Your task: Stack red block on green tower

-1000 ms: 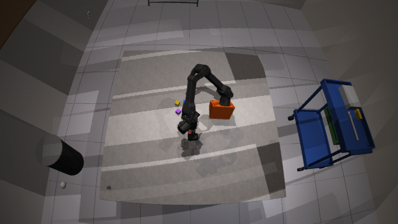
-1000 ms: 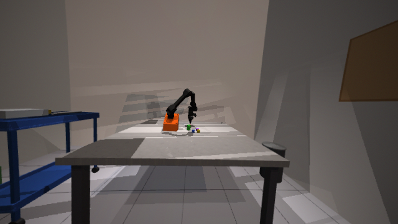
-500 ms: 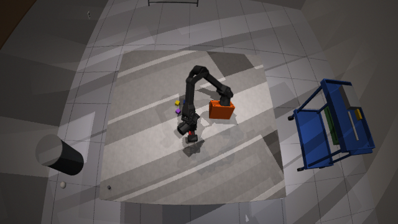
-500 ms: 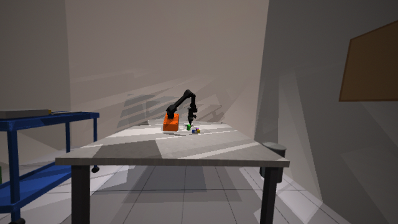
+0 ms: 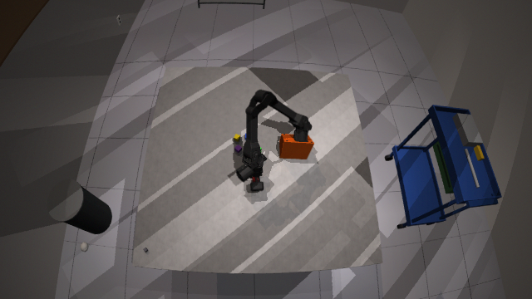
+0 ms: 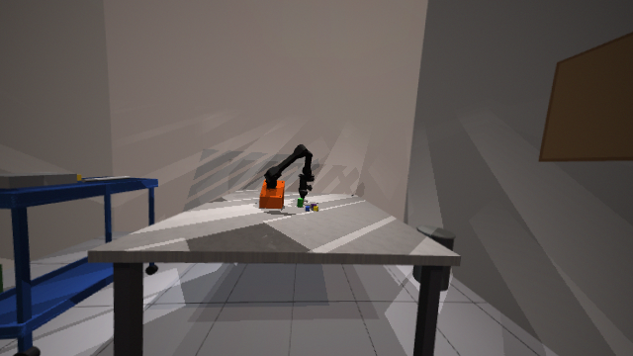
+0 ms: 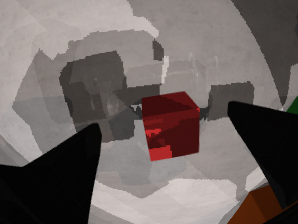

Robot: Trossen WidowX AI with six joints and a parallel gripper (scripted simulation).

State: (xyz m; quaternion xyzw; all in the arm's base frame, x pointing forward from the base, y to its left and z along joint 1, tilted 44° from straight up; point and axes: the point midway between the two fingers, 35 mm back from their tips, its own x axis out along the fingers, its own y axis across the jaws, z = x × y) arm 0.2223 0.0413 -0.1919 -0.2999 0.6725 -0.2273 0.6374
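The red block lies right at my gripper tip. From my gripper tip the other things lie so: purple block: 170 mm to the right, 90 mm ahead; then blue block: 250 mm to the right, 40 mm ahead; then yellow block: 240 mm to the right, 100 mm ahead.
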